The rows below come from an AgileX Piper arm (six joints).
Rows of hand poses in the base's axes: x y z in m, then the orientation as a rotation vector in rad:
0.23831 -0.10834 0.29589 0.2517 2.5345 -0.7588
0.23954 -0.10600 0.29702 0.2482 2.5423 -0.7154
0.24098 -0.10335 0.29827 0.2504 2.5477 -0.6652
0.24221 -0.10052 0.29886 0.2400 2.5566 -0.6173
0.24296 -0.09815 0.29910 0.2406 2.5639 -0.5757
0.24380 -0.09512 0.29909 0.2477 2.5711 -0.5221
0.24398 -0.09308 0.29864 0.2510 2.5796 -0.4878
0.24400 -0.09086 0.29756 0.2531 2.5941 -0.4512
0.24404 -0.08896 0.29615 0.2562 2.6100 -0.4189
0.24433 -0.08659 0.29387 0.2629 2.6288 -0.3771
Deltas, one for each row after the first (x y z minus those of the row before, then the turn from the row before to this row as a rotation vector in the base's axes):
0.00123 0.00234 0.00113 0.0300 -0.0047 0.0117
0.00144 0.00265 0.00125 0.0351 -0.0089 0.0095
0.00123 0.00283 0.00059 0.0322 -0.0029 0.0172
0.00075 0.00237 0.00024 0.0298 -0.0033 0.0081
0.00084 0.00303 -0.00001 0.0392 -0.0060 0.0060
0.00018 0.00204 -0.00045 0.0258 0.0004 0.0043
0.00002 0.00222 -0.00108 0.0283 0.0062 0.0050
0.00004 0.00190 -0.00141 0.0258 0.0088 0.0032
0.00029 0.00237 -0.00228 0.0334 0.0102 0.0023

